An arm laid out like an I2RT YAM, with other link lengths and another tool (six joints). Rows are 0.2 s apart.
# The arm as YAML. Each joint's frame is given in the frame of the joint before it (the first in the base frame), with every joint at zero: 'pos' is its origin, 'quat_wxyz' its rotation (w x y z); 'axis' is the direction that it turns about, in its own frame. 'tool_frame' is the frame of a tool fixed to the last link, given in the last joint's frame.
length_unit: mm
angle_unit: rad
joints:
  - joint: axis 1
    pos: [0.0, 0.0, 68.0]
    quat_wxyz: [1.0, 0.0, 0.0, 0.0]
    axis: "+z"
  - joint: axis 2
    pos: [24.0, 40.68, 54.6]
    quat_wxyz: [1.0, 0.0, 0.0, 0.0]
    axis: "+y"
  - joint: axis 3
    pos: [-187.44, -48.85, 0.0]
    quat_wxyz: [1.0, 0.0, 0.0, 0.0]
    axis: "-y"
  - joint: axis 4
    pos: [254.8, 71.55, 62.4]
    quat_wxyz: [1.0, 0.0, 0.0, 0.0]
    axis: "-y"
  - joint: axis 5
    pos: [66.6, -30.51, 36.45]
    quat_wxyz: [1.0, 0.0, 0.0, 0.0]
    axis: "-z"
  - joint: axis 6
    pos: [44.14, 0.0, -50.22]
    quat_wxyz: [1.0, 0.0, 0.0, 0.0]
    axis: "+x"
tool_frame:
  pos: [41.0, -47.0, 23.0]
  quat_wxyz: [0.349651, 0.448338, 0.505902, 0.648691]
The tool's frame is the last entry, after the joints.
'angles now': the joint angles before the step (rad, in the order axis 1, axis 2, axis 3, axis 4, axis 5, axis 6). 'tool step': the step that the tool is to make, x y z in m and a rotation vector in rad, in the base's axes. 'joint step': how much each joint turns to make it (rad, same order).
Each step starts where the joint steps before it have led.
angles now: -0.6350 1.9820 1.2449 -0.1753 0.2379 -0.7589
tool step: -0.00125 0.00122 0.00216 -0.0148 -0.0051 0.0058
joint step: 0.0000 -0.0161 -0.0202 0.0194 0.0034 -0.0103
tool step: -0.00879 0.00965 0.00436 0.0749 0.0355 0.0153
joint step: -0.0003 -0.0648 -0.0221 -0.1181 -0.0408 0.0110
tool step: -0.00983 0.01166 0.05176 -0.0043 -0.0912 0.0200
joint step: 0.0000 -0.2049 -0.0564 -0.0749 -0.0527 0.0141
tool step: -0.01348 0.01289 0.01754 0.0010 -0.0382 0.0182
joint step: 0.0000 -0.1373 -0.0851 -0.0221 -0.0297 0.0008
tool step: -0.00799 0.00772 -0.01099 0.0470 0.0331 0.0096
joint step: 0.0000 -0.0271 -0.0420 -0.0401 -0.0202 0.0039
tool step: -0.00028 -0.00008 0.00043 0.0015 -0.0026 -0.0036
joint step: 0.0000 -0.0015 0.0000 -0.0008 0.0000 0.0045
